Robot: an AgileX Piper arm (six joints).
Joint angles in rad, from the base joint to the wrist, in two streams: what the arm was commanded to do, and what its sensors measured. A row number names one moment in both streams.
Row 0, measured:
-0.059 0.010 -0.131 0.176 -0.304 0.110
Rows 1 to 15, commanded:
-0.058 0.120 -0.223 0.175 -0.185 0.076
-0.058 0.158 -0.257 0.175 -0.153 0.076
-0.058 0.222 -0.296 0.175 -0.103 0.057
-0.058 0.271 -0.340 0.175 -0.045 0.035
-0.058 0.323 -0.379 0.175 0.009 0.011
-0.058 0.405 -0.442 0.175 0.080 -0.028
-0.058 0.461 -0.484 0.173 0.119 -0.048
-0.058 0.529 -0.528 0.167 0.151 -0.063
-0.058 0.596 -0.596 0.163 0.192 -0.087
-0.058 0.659 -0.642 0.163 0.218 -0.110
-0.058 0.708 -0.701 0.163 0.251 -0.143
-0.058 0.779 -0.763 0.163 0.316 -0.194
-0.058 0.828 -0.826 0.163 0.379 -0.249
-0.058 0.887 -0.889 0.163 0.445 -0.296
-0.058 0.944 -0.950 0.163 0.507 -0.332
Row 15, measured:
-0.059 0.757 -0.747 0.176 0.287 -0.176
